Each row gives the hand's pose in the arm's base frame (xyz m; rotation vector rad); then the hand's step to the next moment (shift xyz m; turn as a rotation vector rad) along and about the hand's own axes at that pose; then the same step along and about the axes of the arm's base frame.
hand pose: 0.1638 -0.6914 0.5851 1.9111 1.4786 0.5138
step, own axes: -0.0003 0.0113 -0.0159 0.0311 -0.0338 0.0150
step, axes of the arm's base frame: -0.0027 0.0022 0.0192 -0.0048 0.0307 -0.0370
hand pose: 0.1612 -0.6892 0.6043 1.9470 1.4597 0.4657
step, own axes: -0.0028 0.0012 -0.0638 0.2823 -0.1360 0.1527
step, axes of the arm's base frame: -0.0400 0.0154 0.0473 0.0883 0.2453 -0.2314
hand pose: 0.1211 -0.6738 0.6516 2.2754 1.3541 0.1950
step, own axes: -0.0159 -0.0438 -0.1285 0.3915 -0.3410 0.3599
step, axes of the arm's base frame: -0.0884 0.0460 0.0935 0.0551 0.3513 -0.5221
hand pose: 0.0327 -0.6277 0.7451 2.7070 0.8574 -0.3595
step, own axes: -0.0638 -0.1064 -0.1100 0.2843 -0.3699 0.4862
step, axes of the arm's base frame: -0.0969 0.0871 0.1026 -0.0660 0.2759 -0.6112
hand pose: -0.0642 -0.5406 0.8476 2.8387 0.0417 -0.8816
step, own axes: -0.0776 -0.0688 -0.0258 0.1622 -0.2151 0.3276
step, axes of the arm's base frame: -0.0548 0.0740 0.0543 -0.0661 0.1529 -0.3901
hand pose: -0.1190 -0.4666 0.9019 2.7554 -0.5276 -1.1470
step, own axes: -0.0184 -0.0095 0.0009 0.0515 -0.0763 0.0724
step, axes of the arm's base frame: -0.0101 0.0155 0.0094 0.0035 0.0551 -0.1033
